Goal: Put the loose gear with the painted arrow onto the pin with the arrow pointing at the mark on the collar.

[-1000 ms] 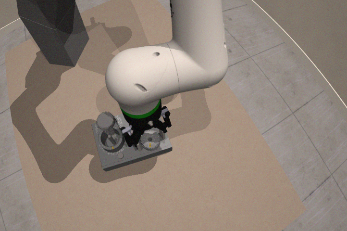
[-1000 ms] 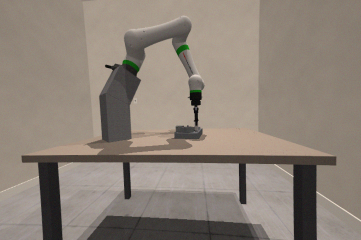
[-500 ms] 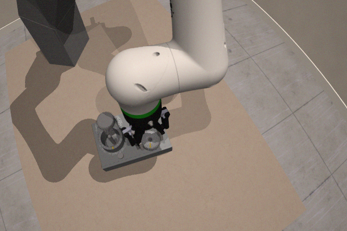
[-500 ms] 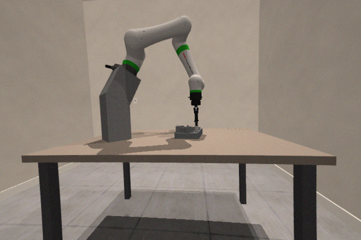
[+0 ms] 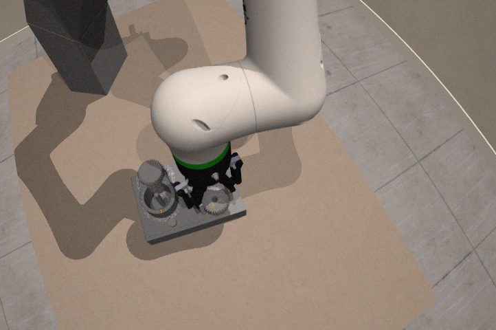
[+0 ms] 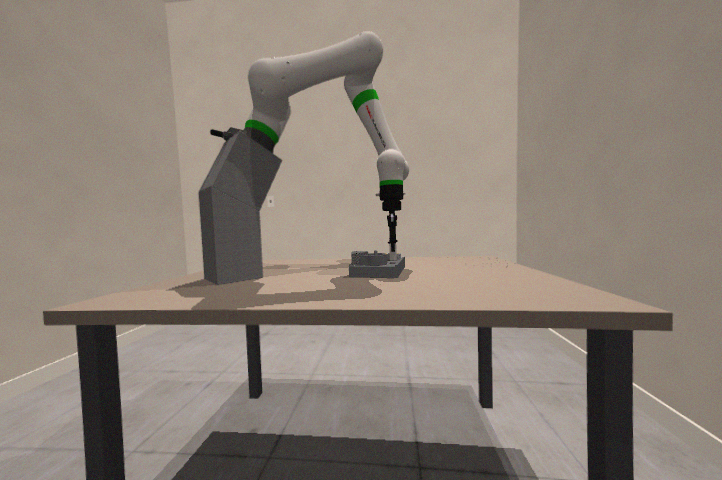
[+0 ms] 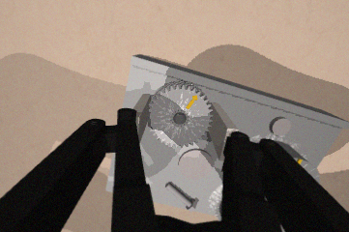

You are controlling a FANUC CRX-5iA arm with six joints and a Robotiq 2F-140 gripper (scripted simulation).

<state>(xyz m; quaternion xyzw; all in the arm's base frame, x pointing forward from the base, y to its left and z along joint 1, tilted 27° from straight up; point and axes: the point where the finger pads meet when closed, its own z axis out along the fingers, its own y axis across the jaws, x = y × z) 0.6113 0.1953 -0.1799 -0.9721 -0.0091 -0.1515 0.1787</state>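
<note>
Right now the gear is 2 cm below my hand. Also, from my hand: round disc (6 cm behind, 3 cm to the right, 3 cm below); then bolt (11 cm behind, 3 cm to the right, 3 cm below).
</note>
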